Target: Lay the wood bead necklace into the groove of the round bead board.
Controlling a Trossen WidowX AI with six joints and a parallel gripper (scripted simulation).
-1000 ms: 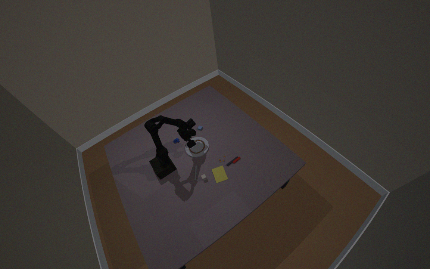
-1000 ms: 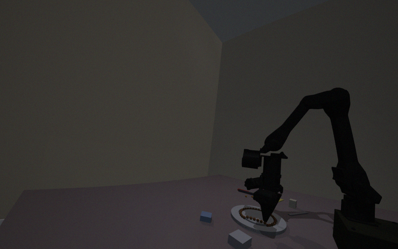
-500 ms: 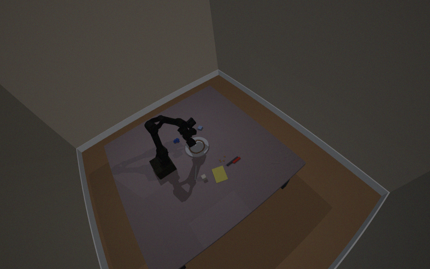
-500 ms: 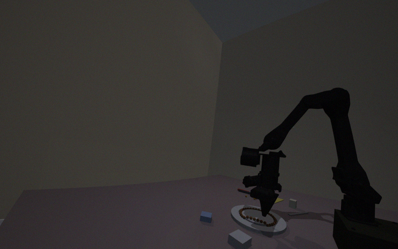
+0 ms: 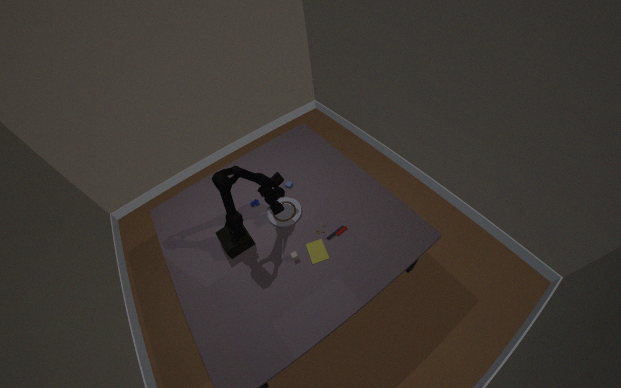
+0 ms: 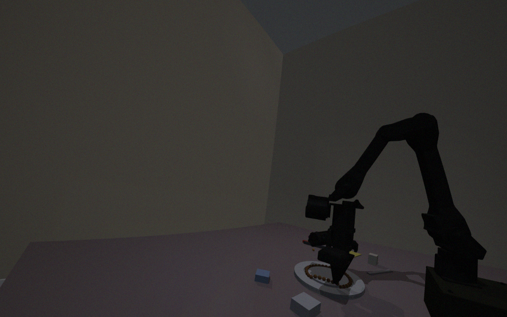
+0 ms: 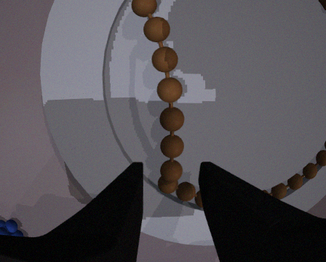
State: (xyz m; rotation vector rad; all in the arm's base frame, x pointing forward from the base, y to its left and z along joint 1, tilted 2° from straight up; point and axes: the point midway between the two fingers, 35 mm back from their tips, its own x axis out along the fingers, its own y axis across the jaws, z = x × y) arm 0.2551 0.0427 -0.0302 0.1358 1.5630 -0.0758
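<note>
My gripper tip is now 5 cm to the left of the round bead board, 3 cm short of it and 1 cm above it. Also, from my gripper tip: grey block (14 cm to the left, 4 cm ahead, 1 cm below); then blue block (18 cm ahead, 9 cm to the left, 1 cm below); then thin stick (23 cm to the right, 12 cm behind, 2 cm below).
</note>
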